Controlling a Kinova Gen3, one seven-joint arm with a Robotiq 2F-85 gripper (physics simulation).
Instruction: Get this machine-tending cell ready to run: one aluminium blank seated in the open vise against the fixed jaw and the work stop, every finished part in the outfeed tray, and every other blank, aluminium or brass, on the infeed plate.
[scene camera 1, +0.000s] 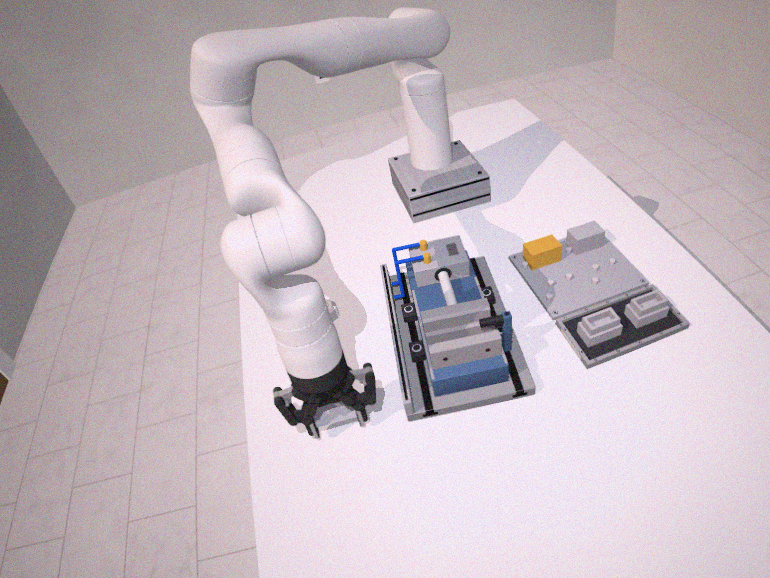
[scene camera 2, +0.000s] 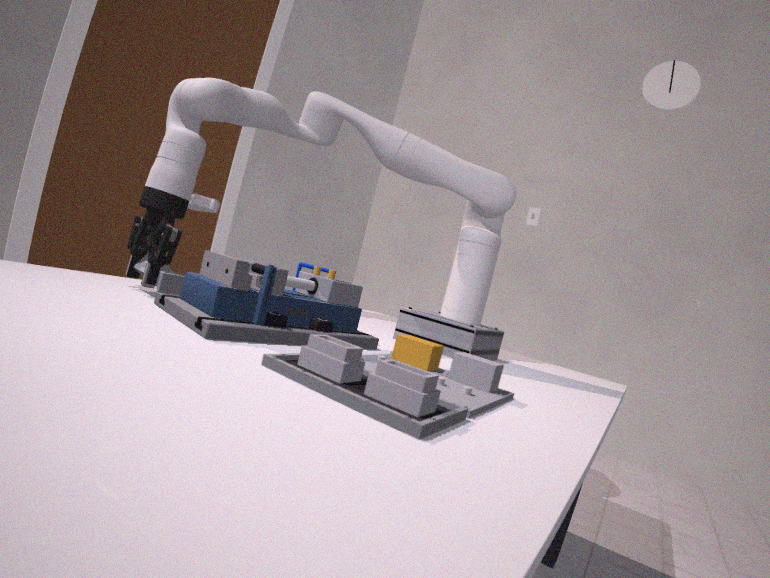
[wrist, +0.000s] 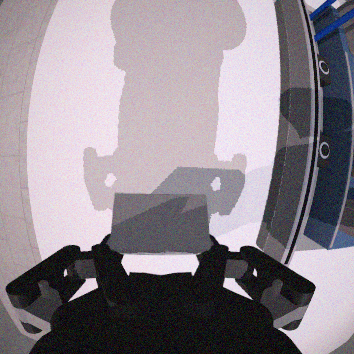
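Seen in the pictures: gripper, between the fingertips: (scene camera 1: 339, 427) (scene camera 2: 139, 282) (wrist: 159, 239); arm's base, origin of its link: (scene camera 1: 431, 159) (scene camera 2: 459, 320).
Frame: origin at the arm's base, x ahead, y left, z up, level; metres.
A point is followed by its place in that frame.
Observation:
My gripper (scene camera 1: 340, 426) @(x 0.576, y -0.284, z -0.054 m) (scene camera 2: 139, 278) @(x 0.576, y -0.284, z -0.054 m) (wrist: 159, 239) @(x 0.576, y -0.284, z -0.054 m) is shut on a grey aluminium blank (scene camera 1: 337, 415) @(x 0.574, y -0.280, z -0.026 m) (wrist: 160, 215) @(x 0.541, y -0.285, z -0.017 m), low over the table left of the vise (scene camera 1: 469, 376) @(x 0.571, y -0.087, z -0.015 m) (scene camera 2: 230, 304) @(x 0.552, y -0.029, z -0.029 m) (wrist: 335, 115) @(x 0.448, y -0.133, z -0.028 m). I cannot tell if the blank touches the table. The vise's moving jaw (scene camera 1: 457, 317) @(x 0.490, y -0.079, z 0.021 m) and fixed jaw (scene camera 1: 463, 357) @(x 0.551, y -0.089, z 0.005 m) (scene camera 2: 225, 270) @(x 0.552, y -0.060, z 0.010 m) stand apart, with no blank visible between them. The work stop (scene camera 1: 491, 322) @(x 0.519, y -0.037, z 0.025 m) is a black rod. A brass blank (scene camera 1: 542, 251) @(x 0.350, y 0.112, z -0.024 m) (scene camera 2: 416, 352) @(x 0.350, y 0.129, z -0.040 m) and an aluminium blank (scene camera 1: 585, 236) @(x 0.339, y 0.201, z -0.024 m) (scene camera 2: 474, 371) @(x 0.341, y 0.216, z -0.040 m) stand on the infeed plate (scene camera 1: 575, 295) @(x 0.437, y 0.138, z -0.060 m). Two finished parts (scene camera 1: 600, 326) @(x 0.537, y 0.130, z -0.028 m) (scene camera 1: 646, 309) @(x 0.530, y 0.214, z -0.029 m) sit in the outfeed tray (scene camera 1: 631, 335) @(x 0.546, y 0.185, z -0.062 m).
Blue hoses (scene camera 1: 398, 267) @(x 0.362, y -0.142, z 0.030 m) rise at the vise's back left. A blue post (scene camera 1: 507, 332) @(x 0.521, y -0.014, z -0.003 m) holds the work stop on its right side. The robot's base block (scene camera 1: 441, 183) @(x 0.104, y -0.005, z 0.000 m) (scene camera 2: 447, 332) @(x 0.116, y 0.041, z -0.023 m) stands behind the vise. The table's left edge is near my gripper.

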